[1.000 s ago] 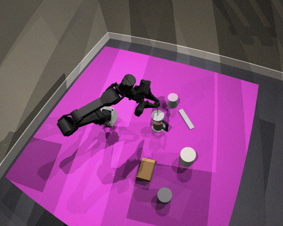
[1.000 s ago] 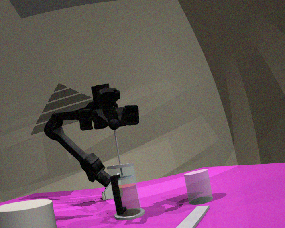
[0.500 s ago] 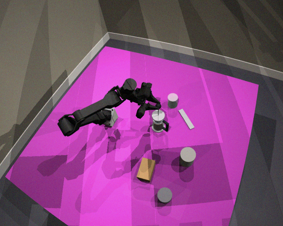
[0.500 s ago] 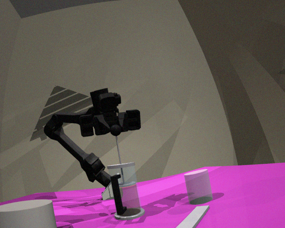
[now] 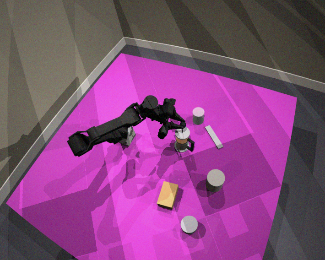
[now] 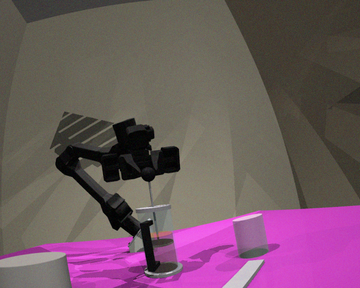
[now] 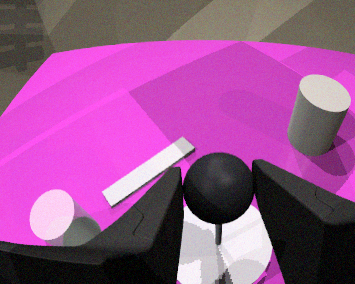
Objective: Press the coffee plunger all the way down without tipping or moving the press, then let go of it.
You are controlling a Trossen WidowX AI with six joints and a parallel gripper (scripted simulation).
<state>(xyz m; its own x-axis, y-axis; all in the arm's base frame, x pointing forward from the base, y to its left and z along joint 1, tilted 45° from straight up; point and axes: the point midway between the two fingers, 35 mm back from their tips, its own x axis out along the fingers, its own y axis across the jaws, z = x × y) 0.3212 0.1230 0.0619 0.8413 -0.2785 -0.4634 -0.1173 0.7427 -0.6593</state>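
Right now the coffee press is 11 cm below my gripper tip and 1 cm to the right of it. Round my gripper tip: flat white bar: 21 cm below, 13 cm ahead, 10 cm to the left; then pale cylinder: 18 cm to the left, 17 cm below, 2 cm ahead; then orange box: 28 cm to the right, 18 cm below.
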